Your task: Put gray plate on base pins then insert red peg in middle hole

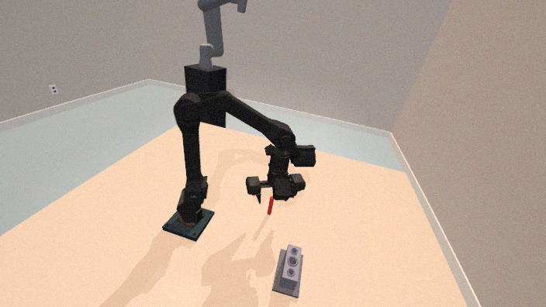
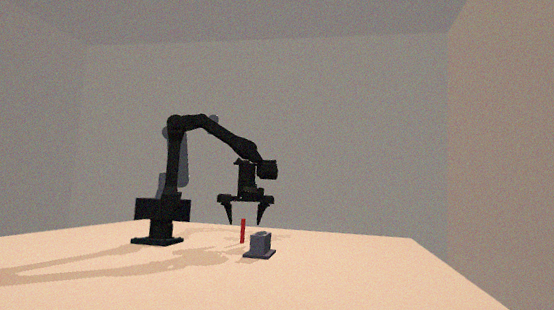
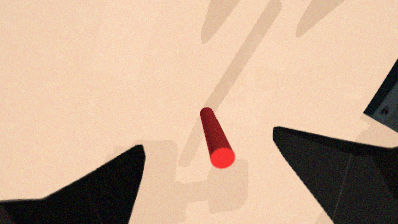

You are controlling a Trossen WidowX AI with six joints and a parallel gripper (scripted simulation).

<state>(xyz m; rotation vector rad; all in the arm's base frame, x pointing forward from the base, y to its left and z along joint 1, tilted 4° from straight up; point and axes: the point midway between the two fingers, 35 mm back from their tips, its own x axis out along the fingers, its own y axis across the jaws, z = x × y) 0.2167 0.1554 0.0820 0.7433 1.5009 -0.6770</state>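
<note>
The red peg is 20 mm below my gripper tip. Also, from my gripper tip: gray plate (170 mm to the right, 130 mm ahead, 10 mm below); flat base (170 mm to the right, 130 mm ahead, 50 mm below).
</note>
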